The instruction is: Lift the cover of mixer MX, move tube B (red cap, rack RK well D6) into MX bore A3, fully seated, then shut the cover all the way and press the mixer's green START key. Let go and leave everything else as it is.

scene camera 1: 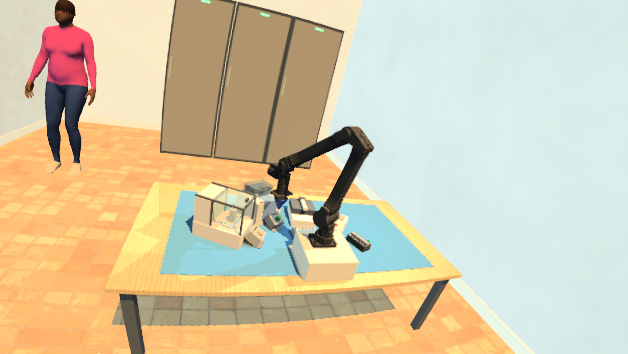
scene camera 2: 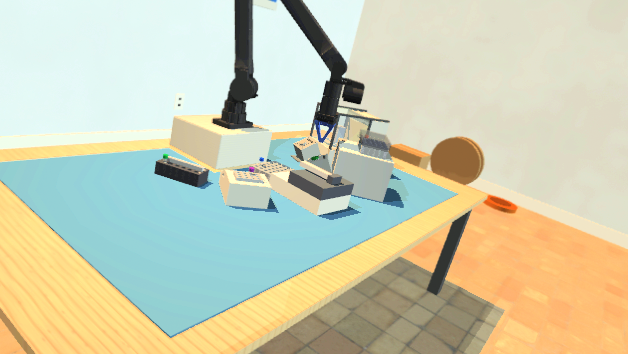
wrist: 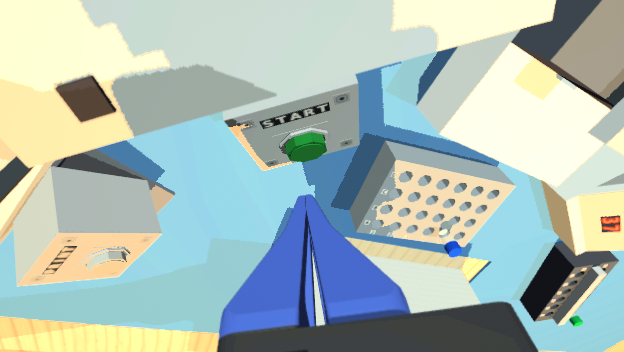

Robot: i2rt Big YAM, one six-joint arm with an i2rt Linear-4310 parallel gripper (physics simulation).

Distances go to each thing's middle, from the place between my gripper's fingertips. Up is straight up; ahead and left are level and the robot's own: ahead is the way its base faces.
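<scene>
Glass-walled enclosure [scene camera 1: 222,214]: 27 cm to the left of my hand, 5 cm behind it, 1 cm below it. Green START button [wrist: 309,146]: 6 cm below my hand, 1 cm to the right of it.
</scene>
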